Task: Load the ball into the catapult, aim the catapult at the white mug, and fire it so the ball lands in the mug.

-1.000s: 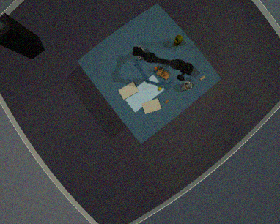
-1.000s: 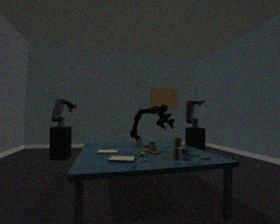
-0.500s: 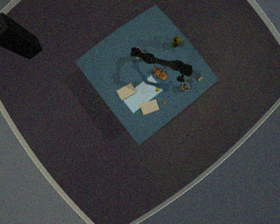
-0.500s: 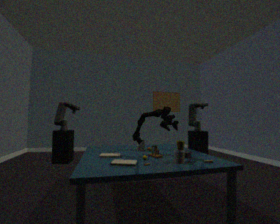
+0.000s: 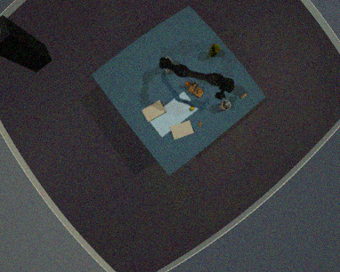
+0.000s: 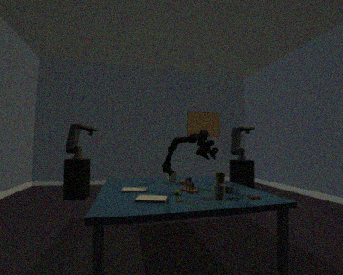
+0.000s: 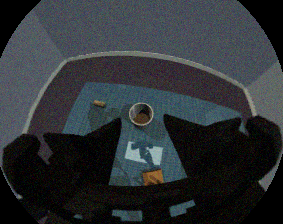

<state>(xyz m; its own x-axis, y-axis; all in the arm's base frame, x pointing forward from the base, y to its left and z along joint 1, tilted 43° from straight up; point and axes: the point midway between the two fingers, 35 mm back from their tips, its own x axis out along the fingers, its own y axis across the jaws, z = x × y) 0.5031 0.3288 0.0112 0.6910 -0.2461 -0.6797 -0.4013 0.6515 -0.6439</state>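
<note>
My gripper tip is now 290 mm past the orange ball, 180 mm to the left of it and 210 mm above it. The rest, counted from my gripper tip: orange catapult: 230 mm behind, 140 mm to the right, 220 mm below; grey cube: 120 mm behind, 170 mm to the left, 240 mm below; white mug: 70 mm ahead, 30 mm to the left, 240 mm below.
</note>
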